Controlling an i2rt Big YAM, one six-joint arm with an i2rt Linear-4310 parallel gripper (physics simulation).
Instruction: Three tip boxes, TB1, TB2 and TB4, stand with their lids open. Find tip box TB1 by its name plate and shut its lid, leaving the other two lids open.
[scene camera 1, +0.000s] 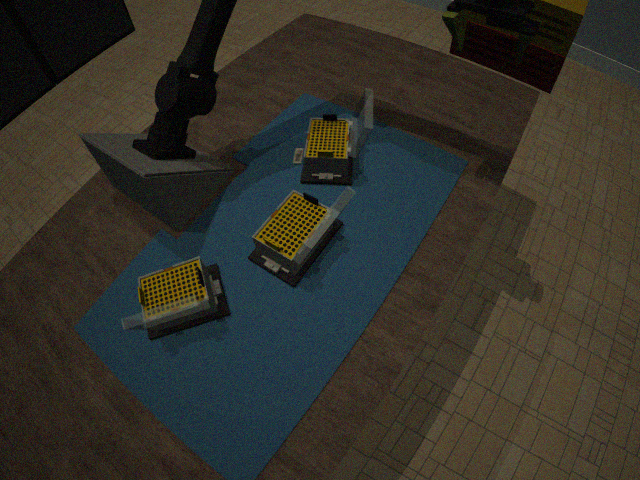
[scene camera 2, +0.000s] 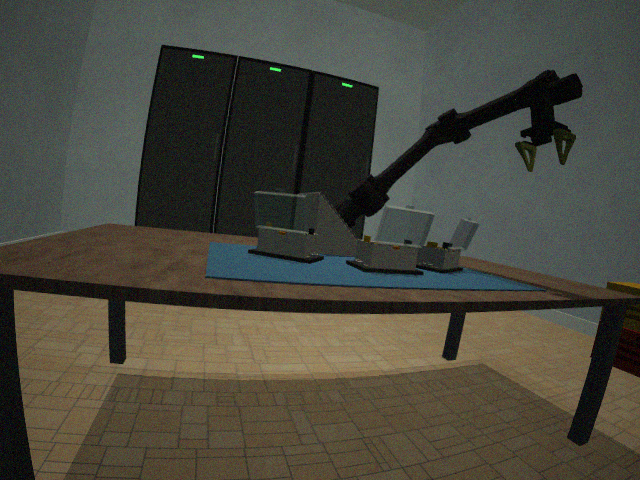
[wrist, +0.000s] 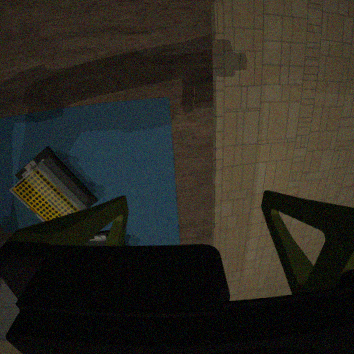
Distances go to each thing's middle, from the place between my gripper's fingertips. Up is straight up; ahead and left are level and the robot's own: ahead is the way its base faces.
I see my gripper 250 mm past the tip box TB4 (scene camera 1: 328, 136), 230 mm above it and 100 mm to the left of it. From my hand the other things lie so: tip box TB2 (scene camera 1: 285, 232) (310 mm to the right, 230 mm below, 190 mm behind); tip box TB1 (scene camera 1: 186, 280) (520 mm to the right, 290 mm behind, 230 mm below).
